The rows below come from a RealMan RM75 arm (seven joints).
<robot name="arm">
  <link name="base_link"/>
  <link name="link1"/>
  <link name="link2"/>
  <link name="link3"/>
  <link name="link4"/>
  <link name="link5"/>
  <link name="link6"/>
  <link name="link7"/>
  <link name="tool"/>
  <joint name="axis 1" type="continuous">
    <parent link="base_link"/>
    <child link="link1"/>
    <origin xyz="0 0 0.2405"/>
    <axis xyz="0 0 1"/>
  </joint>
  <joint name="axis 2" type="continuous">
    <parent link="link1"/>
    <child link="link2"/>
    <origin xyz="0 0 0"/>
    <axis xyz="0 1 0"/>
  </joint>
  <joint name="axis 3" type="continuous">
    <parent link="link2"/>
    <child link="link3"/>
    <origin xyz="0 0 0.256"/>
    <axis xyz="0 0 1"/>
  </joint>
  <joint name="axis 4" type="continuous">
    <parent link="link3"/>
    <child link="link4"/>
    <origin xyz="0 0 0"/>
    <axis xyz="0 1 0"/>
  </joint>
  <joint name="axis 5" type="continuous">
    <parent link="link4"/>
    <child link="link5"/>
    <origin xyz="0 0 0.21"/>
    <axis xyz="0 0 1"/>
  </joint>
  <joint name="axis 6" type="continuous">
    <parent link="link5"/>
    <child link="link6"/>
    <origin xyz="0 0 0"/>
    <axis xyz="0 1 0"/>
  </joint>
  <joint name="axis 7" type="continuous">
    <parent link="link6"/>
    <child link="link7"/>
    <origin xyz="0 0 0.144"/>
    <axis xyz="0 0 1"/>
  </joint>
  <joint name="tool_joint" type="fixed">
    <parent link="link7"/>
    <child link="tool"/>
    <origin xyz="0 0 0"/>
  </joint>
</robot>
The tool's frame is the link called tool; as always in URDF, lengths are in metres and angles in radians. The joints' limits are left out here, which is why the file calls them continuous.
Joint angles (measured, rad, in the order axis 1, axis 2, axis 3, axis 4, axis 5, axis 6, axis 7), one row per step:
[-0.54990 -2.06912 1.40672 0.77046 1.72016 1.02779 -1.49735]
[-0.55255 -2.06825 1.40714 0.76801 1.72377 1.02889 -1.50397]
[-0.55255 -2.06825 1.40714 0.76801 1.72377 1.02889 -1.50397]
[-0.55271 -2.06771 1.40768 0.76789 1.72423 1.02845 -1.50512]
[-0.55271 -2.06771 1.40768 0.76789 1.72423 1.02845 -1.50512]
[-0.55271 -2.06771 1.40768 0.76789 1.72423 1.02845 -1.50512]
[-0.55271 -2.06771 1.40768 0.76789 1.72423 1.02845 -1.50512]
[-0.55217 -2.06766 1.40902 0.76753 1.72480 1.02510 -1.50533]
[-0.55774 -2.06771 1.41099 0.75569 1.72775 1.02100 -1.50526]
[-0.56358 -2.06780 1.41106 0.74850 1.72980 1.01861 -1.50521]
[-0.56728 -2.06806 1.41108 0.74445 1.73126 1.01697 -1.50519]
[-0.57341 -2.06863 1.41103 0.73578 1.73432 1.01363 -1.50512]
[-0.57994 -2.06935 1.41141 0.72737 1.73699 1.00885 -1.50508]
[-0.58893 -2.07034 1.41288 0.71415 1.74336 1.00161 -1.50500]
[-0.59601 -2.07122 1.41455 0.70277 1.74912 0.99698 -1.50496]
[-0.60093 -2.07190 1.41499 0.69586 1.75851 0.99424 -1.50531]
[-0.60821 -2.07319 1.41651 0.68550 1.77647 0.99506 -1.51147]
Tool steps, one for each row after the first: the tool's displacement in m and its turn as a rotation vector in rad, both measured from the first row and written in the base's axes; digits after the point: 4 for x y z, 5 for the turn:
[-0.0002 0.0001 -0.0002 -0.00410 0.00193 0.00413]
[-0.0002 0.0001 -0.0002 -0.00410 0.00193 0.00413]
[-0.0003 0.0002 -0.0001 -0.00420 0.00281 0.00489]
[-0.0003 0.0002 -0.0001 -0.00420 0.00281 0.00489]
[-0.0003 0.0002 -0.0001 -0.00420 0.00281 0.00489]
[-0.0003 0.0002 -0.0001 -0.00420 0.00281 0.00489]
[-0.0008 0.0003 -0.0003 -0.00246 0.00494 0.00615]
[-0.0020 0.0003 -0.0020 -0.00661 0.01116 0.01031]
[-0.0019 0.0010 -0.0029 -0.00845 0.01461 0.01080]
[-0.0017 0.0015 -0.0034 -0.00939 0.01676 0.01068]
[-0.0019 0.0020 -0.0046 -0.01148 0.02120 0.01218]
[-0.0018 0.0028 -0.0058 -0.01243 0.02578 0.01335]
[-0.0024 0.0036 -0.0079 -0.01523 0.03556 0.01530]
[-0.0032 0.0038 -0.0098 -0.01947 0.04401 0.01685]
[-0.0040 0.0039 -0.0111 -0.02313 0.05412 0.01611]
[-0.0053 0.0030 -0.0135 -0.03562 0.06977 0.01737]

